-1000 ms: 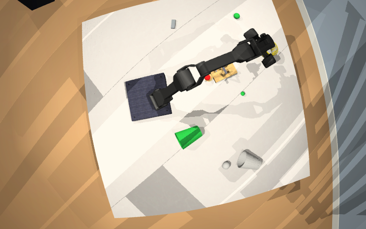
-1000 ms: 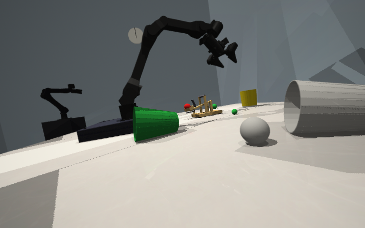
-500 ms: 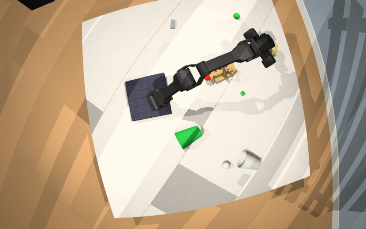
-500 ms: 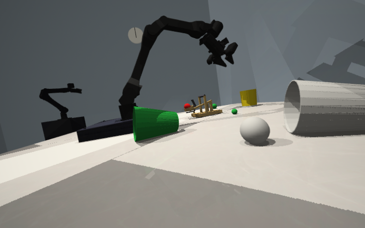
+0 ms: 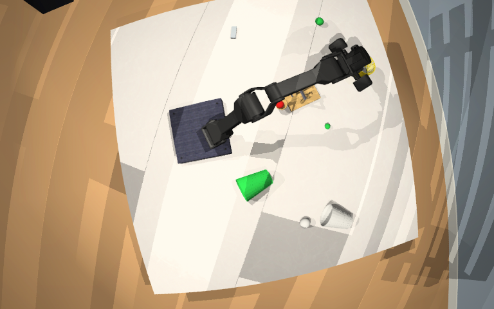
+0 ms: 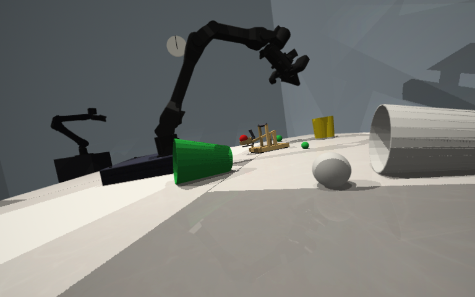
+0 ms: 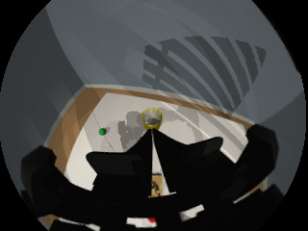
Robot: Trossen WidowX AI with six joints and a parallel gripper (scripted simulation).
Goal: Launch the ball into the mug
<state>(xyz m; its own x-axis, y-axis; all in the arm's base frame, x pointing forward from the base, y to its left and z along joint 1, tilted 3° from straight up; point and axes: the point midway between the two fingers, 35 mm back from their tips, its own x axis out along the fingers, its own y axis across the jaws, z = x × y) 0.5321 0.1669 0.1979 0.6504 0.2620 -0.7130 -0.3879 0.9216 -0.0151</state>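
My gripper tip is now 290 mm past the red ball, 190 mm above it and 90 mm to the left of it. Round my gripper tip: wooden catapult (230 mm behind, 200 mm below, 60 mm to the right); small green ball (240 mm below, 200 mm to the right, 100 mm behind); yellow mug (230 mm below, 110 mm ahead, 30 mm to the left).
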